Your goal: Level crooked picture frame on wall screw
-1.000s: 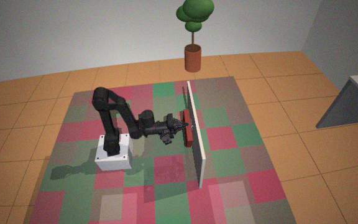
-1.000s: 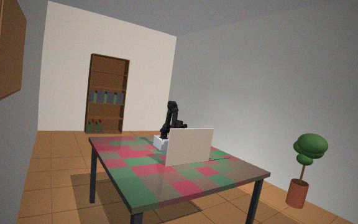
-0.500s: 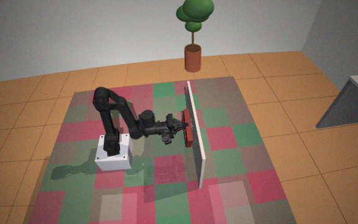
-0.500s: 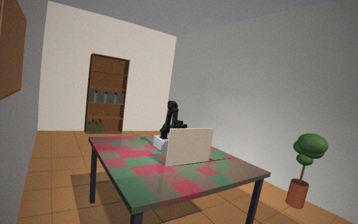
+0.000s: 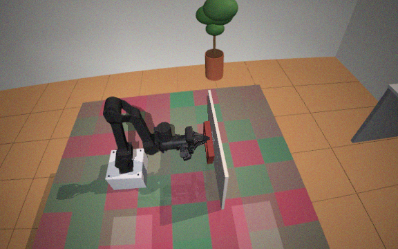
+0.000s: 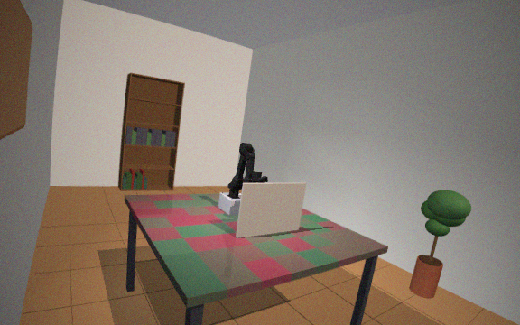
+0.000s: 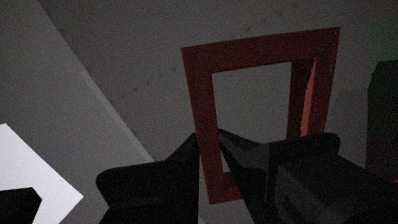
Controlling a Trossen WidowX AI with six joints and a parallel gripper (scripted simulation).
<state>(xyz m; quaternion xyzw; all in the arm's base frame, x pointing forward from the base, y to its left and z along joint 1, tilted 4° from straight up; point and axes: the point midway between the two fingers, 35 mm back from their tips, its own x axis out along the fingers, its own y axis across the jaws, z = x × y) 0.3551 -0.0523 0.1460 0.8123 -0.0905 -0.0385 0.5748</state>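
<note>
Right now my gripper tip is 50 mm above the picture frame, 20 mm to the right of it and 10 mm short of it. Round my gripper tip: wall panel (70 mm below, 20 mm ahead).
</note>
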